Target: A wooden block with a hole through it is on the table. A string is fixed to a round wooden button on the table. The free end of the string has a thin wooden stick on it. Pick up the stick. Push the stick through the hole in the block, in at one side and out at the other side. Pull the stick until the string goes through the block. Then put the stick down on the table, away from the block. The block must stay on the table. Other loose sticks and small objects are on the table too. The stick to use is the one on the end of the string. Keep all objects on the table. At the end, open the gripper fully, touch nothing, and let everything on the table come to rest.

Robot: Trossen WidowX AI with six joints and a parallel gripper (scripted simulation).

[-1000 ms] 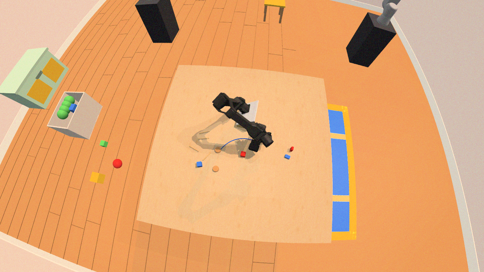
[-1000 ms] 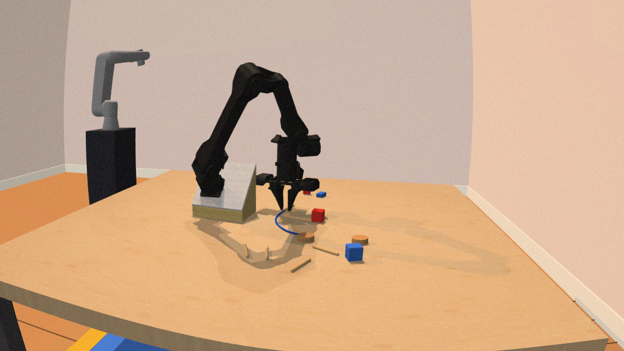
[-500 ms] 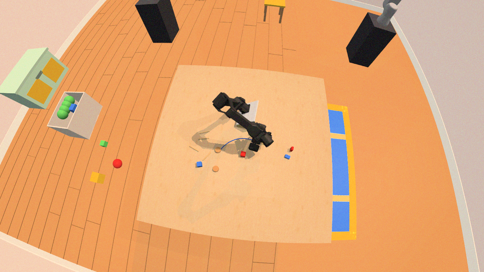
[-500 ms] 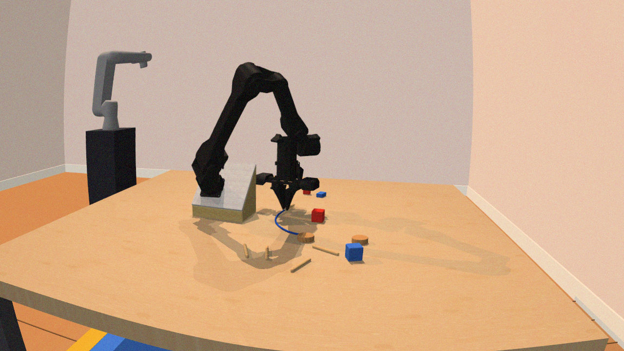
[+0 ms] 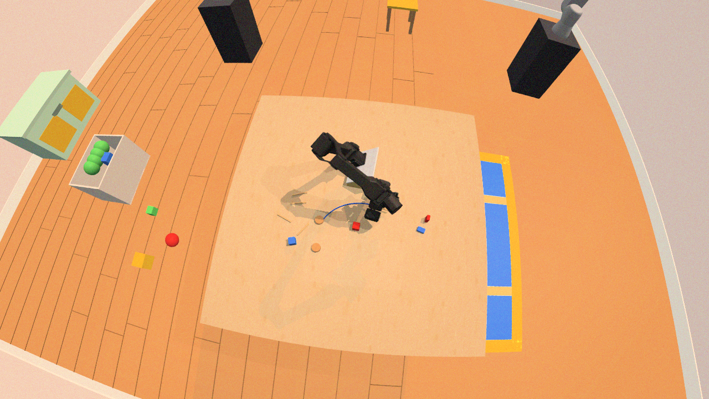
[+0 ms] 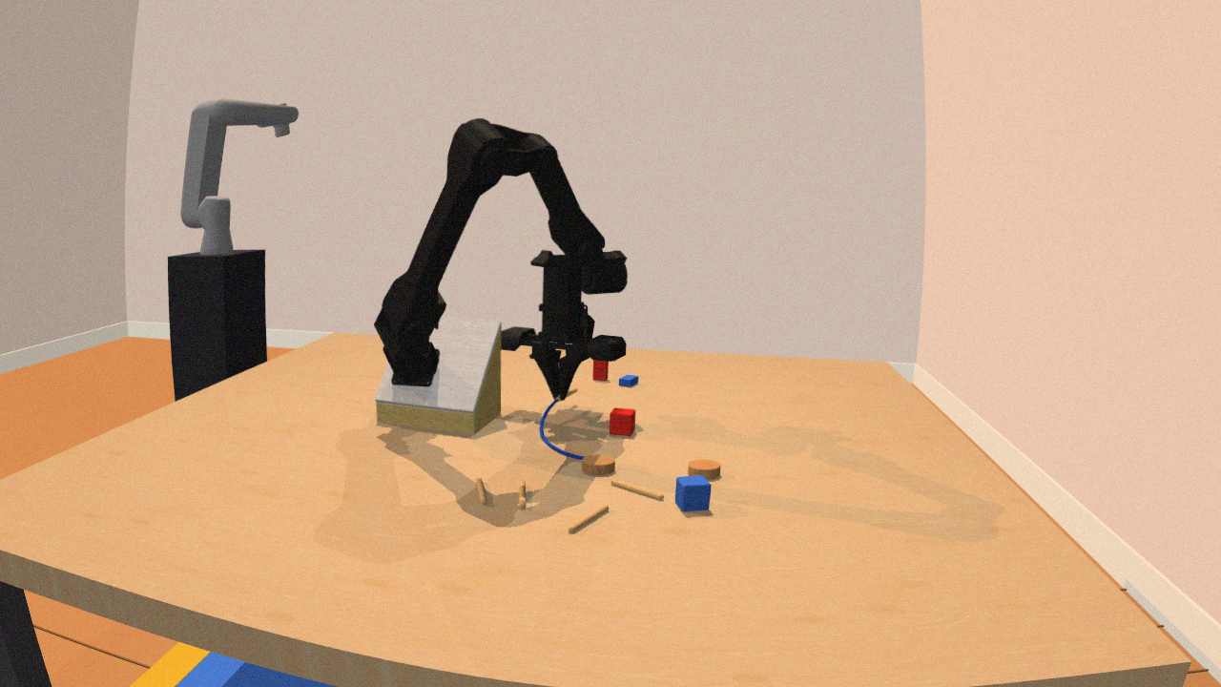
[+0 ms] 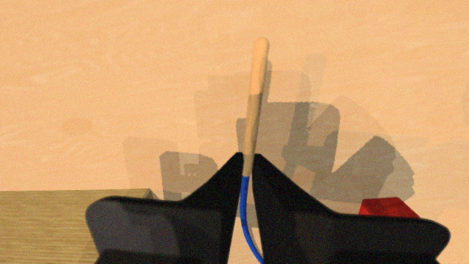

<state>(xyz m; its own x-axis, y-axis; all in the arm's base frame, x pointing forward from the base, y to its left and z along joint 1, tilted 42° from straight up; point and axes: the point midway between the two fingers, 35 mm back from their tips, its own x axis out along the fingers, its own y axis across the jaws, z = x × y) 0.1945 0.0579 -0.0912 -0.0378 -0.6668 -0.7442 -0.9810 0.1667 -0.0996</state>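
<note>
My gripper tip is now 11 cm short of the red cube, 8 cm to the left of it and 1 cm above it. From my gripper tip the other things lie so: thin wooden stick: 1 cm to the left; then small red block: 2 cm ahead, 24 cm to the left; then small blue piece: 8 cm ahead, 22 cm to the left, 1 cm below.
</note>
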